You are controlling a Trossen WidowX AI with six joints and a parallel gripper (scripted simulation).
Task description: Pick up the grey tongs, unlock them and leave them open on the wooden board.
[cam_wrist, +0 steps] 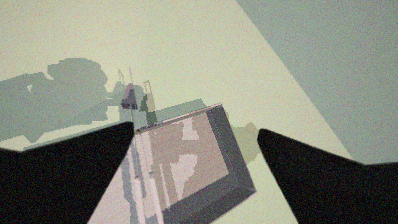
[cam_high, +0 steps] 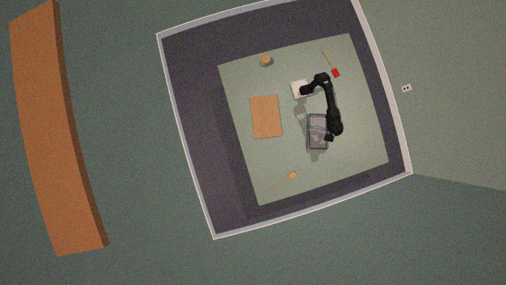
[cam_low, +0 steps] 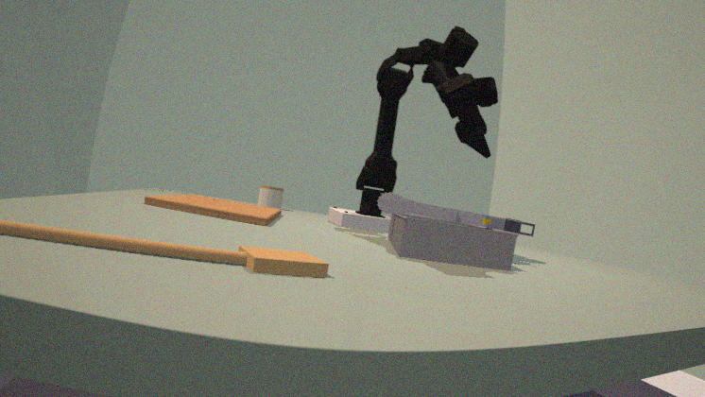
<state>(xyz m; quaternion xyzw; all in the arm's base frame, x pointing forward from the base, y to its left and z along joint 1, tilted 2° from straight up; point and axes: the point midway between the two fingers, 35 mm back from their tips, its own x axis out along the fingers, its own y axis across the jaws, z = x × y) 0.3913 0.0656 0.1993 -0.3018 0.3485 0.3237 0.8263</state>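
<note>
My gripper tip is now 170 mm above the grey roasting tin, 40 mm to the left of it and 40 mm past it. Also, from my gripper tip: yellow lock piece: 130 mm below, 40 mm to the left, 30 mm behind; then wooden board: 440 mm to the right, 280 mm behind, 190 mm below; then red spatula: 590 mm behind, 260 mm to the left, 190 mm below.
</note>
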